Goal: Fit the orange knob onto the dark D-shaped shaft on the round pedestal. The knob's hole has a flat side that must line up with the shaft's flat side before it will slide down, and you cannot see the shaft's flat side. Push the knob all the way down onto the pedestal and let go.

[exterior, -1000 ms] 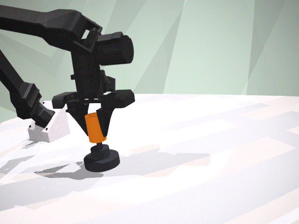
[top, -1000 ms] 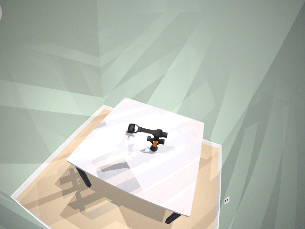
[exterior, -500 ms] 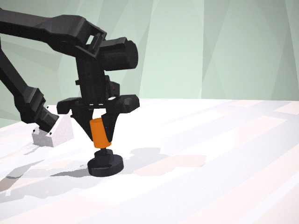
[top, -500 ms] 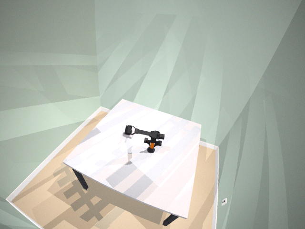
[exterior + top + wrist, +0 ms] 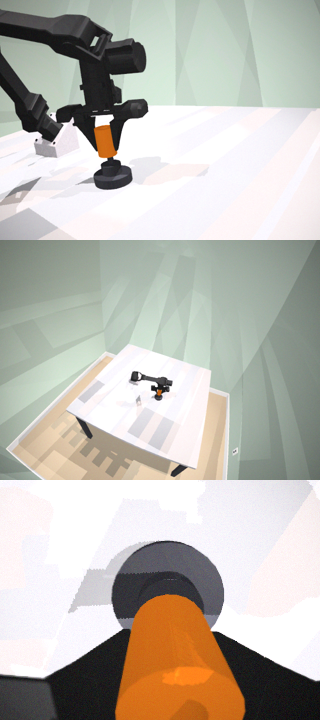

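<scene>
My gripper tip is now 2 cm below the orange knob. From my gripper tip the other things lie so: dark round pedestal 4 cm below.
</scene>
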